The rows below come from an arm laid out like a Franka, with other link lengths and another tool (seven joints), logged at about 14 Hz.
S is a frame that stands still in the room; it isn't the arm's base.
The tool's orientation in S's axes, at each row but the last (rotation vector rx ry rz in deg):
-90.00 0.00 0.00
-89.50 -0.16 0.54
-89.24 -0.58 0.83
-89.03 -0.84 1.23
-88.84 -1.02 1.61
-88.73 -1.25 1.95
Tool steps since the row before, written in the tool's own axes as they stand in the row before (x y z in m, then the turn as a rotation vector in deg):
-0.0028 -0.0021 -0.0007 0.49 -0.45 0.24
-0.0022 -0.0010 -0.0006 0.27 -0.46 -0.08
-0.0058 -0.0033 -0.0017 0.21 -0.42 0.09
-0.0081 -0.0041 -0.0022 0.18 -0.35 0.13
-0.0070 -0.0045 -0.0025 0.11 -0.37 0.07
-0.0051 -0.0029 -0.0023 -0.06 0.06 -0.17
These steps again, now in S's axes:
-0.0028 -0.0007 0.0021 0.49 0.24 0.45
-0.0022 -0.0006 0.0010 0.27 -0.08 0.46
-0.0058 -0.0018 0.0033 0.21 0.09 0.42
-0.0080 -0.0025 0.0041 0.18 0.13 0.35
-0.0069 -0.0028 0.0045 0.11 0.07 0.37
-0.0050 -0.0025 0.0029 -0.05 -0.17 -0.06

